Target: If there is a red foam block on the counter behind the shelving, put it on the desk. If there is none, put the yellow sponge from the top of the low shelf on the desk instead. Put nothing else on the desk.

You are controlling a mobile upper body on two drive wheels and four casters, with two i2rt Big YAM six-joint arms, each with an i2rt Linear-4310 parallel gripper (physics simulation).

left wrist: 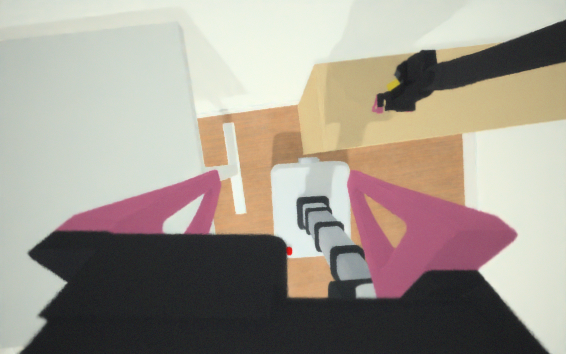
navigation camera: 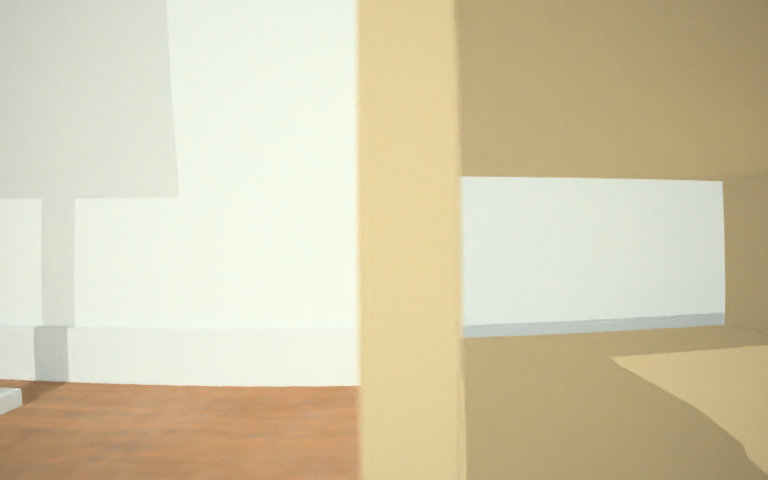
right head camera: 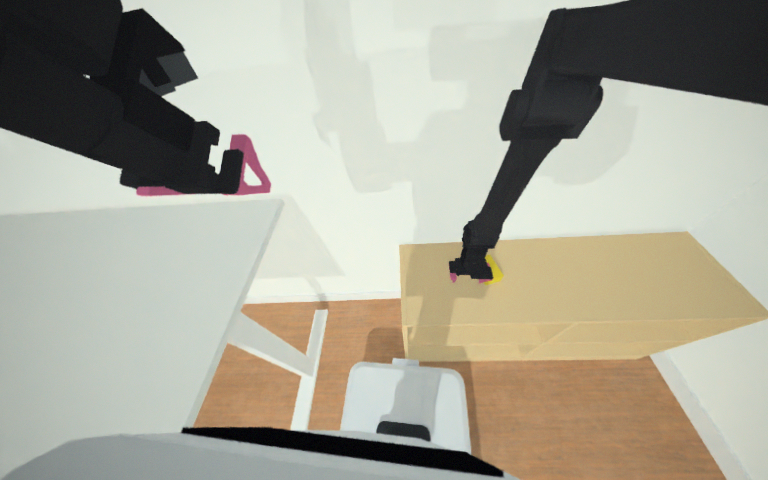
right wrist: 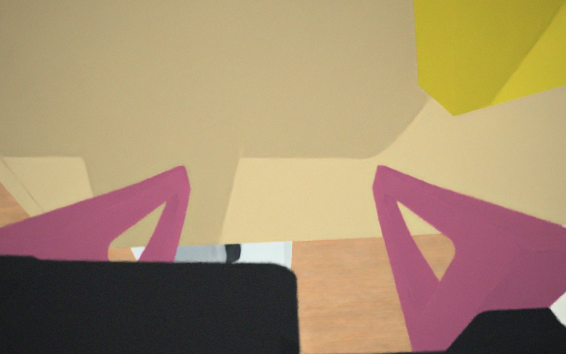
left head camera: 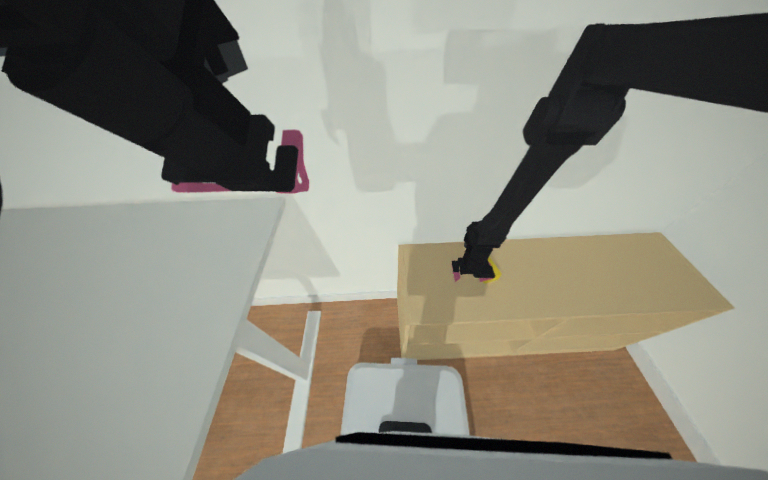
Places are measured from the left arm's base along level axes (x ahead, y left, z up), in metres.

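Where they show: left gripper, fingertip midpoint: [left wrist: 283,177] [right head camera: 239,188] [left head camera: 273,186]; right gripper, fingertip midpoint: [left wrist: 383,109] [right head camera: 466,281] [right wrist: 281,176] [left head camera: 467,280].
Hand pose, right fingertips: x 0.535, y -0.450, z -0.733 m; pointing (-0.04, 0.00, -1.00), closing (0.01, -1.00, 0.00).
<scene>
After its pixels a point has its place.
The yellow sponge [left head camera: 496,272] @(x 0.584, y -0.576, z -0.755 m) [right head camera: 496,271] @(x 0.594, y -0.572, z -0.755 m) [left wrist: 393,84] @(x 0.639, y -0.508, z -0.760 m) [right wrist: 470,45] @(x 0.591, y -0.532, z -0.755 m) is on the low shelf's tan top [left head camera: 594,271] @(x 0.624, y -0.999, z -0.800 m) [right head camera: 611,271] @(x 0.635, y -1.017, z -0.800 m) [left wrist: 490,102] @(x 0.560, y -0.982, z -0.800 m) [right wrist: 150,75] @(x 0.562, y -0.368, z -0.800 m). My right gripper [left head camera: 470,277] @(x 0.535, y -0.450, z -0.733 m) [right head camera: 468,279] @(x 0.535, y -0.450, z -0.733 m) [right wrist: 281,176] @(x 0.535, y -0.450, z -0.733 m) is open and empty above that top. The sponge is outside the fingers, at the gripper's right in the head views, partly hidden by it, and at the upper right in the right wrist view. My left gripper [left wrist: 283,177] @(x 0.343, y -0.013, z -0.135 m) is open and empty, high near the corner of the white desk [left head camera: 113,311] @(x 0.278, y 0.499, z -0.460 m) [right head camera: 113,311] @(x 0.261, y 0.513, z -0.460 m) [left wrist: 90,125] @(x 0.463, y 0.434, z -0.460 m). No red foam block or counter shows.
The grey-white robot base [left head camera: 362,396] @(x 0.185, y -0.043, z -1.150 m) [right head camera: 362,396] @(x 0.181, y -0.044, z -1.150 m) [left wrist: 285,215] @(x -0.011, y -0.045, z -1.150 m) is between desk and shelf. A small red spot [left wrist: 289,251] @(x -0.243, y -0.057, z -1.118 m) shows at its edge. A white desk leg [left head camera: 271,348] @(x 0.305, y 0.293, z -0.885 m) [right head camera: 269,342] @(x 0.305, y 0.293, z -0.854 m) stands near it. The shelf's side panel [navigation camera: 407,226] @(x 0.384, y -0.227, z -1.184 m) is close in the navigation view. Walls stand behind.
</scene>
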